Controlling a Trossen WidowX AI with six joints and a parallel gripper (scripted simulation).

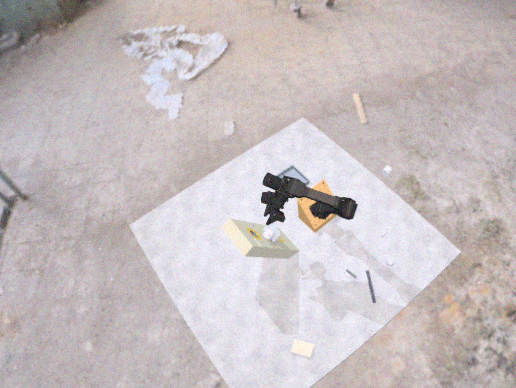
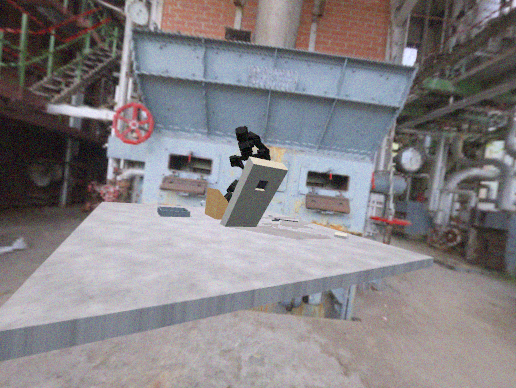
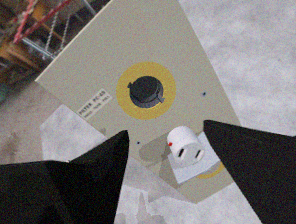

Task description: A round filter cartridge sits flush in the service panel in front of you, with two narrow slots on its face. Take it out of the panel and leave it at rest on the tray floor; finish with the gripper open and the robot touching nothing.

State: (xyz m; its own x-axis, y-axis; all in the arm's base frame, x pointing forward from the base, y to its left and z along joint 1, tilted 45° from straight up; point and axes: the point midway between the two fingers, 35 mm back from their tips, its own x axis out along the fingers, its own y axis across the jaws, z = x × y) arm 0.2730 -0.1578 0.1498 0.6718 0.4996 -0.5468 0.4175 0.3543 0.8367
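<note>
My gripper tip is 11 cm above the round filter cartridge, 1 cm to the right of it and 1 cm past it. Round my gripper tip: tan tile (49 cm to the left, 29 cm below, 20 cm ahead); beige service panel (12 cm below, 4 cm ahead); blue-grey tray (35 cm behind, 29 cm below, 27 cm to the right).
</note>
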